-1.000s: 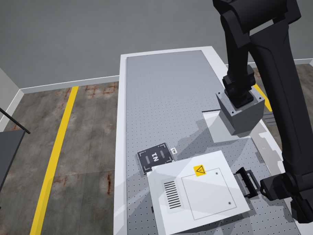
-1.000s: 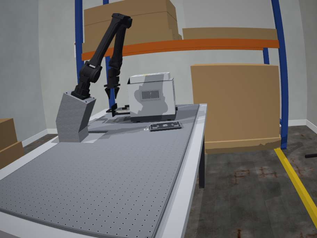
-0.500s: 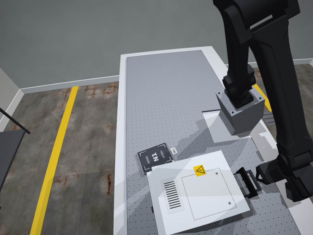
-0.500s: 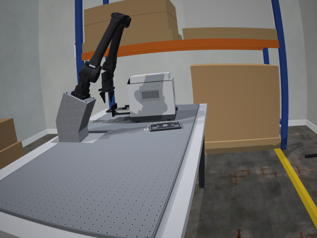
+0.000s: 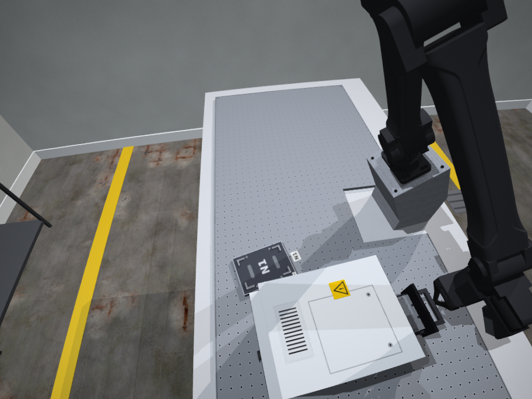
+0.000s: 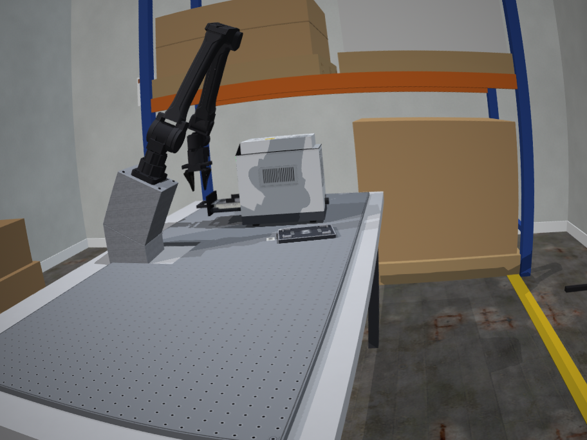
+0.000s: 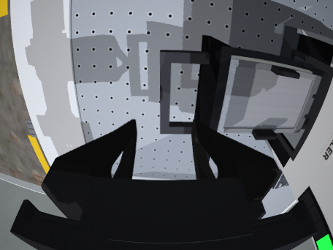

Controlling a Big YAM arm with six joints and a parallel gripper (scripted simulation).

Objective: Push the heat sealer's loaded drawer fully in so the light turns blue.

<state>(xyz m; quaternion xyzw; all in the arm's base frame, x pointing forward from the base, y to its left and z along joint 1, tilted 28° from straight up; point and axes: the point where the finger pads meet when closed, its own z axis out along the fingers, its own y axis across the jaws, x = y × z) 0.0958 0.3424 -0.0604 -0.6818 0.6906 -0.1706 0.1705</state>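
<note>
My hand is 11 cm short of the black drawer and 7 cm above it. Round my hand: white tag: 28 cm ahead, 25 cm to the right, 13 cm below.
</note>
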